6 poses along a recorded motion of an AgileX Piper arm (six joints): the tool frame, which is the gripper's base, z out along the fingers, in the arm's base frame.
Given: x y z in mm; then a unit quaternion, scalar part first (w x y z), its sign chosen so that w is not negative.
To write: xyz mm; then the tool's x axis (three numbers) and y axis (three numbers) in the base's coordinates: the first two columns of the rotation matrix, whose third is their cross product. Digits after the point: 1 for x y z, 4 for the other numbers.
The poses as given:
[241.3 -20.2 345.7 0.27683 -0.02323 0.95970 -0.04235]
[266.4 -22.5 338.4 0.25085 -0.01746 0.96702 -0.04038]
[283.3 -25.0 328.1 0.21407 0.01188 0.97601 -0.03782]
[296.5 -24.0 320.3 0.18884 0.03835 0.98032 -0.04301]
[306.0 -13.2 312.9 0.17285 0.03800 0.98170 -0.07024]
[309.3 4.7 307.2 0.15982 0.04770 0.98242 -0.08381]
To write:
[241.3 -20.2 345.7 -0.8456 -0.0680 -0.5294 -0.0211 0.9953 -0.0941]
[266.4 -22.5 338.4 -0.8735 -0.0540 -0.4837 -0.0135 0.9961 -0.0869]
[283.3 -25.0 328.1 -0.9081 0.0070 -0.4188 0.0394 0.9969 -0.0687]
[296.5 -24.0 320.3 -0.9257 0.0589 -0.3735 0.0914 0.9934 -0.0698]
[306.0 -13.2 312.9 -0.9374 0.0503 -0.3447 0.0989 0.9872 -0.1248]
[309.3 4.7 307.2 -0.9444 0.0669 -0.3220 0.1205 0.9814 -0.1494]

